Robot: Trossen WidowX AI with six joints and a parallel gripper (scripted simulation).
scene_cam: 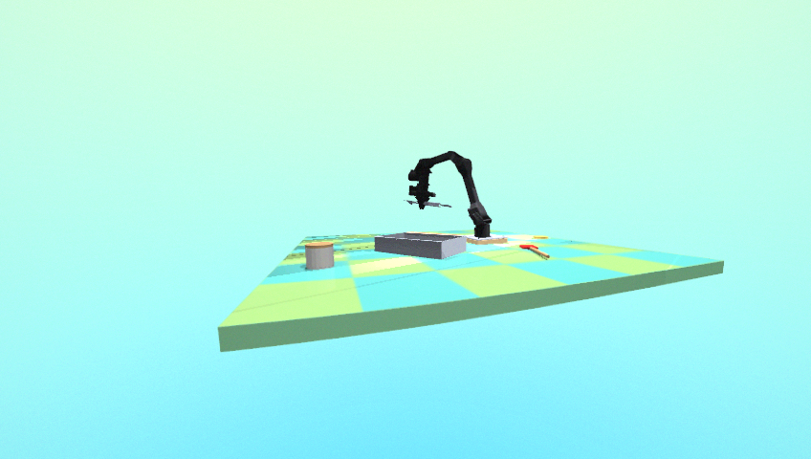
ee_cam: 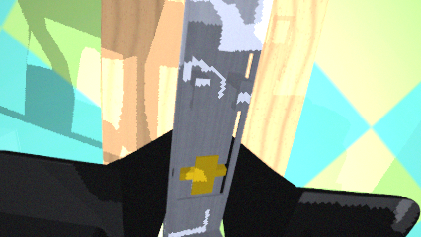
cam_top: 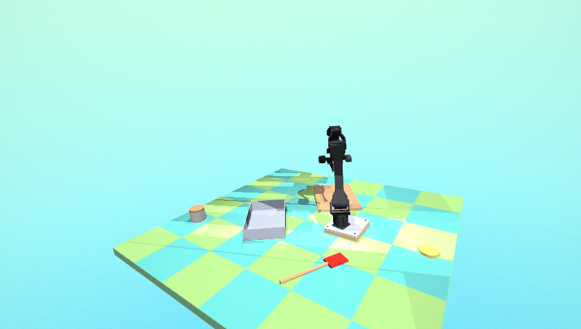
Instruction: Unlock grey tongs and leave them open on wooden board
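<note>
Now: gripper tip 15 cm above the wooden board. Also, from my gripper tip: yellow lock piece (4 cm above); then lidded canister (40 cm ahead, 69 cm to the left, 13 cm below); then grey roasting tin (8 cm ahead, 47 cm to the left, 13 cm below).
</note>
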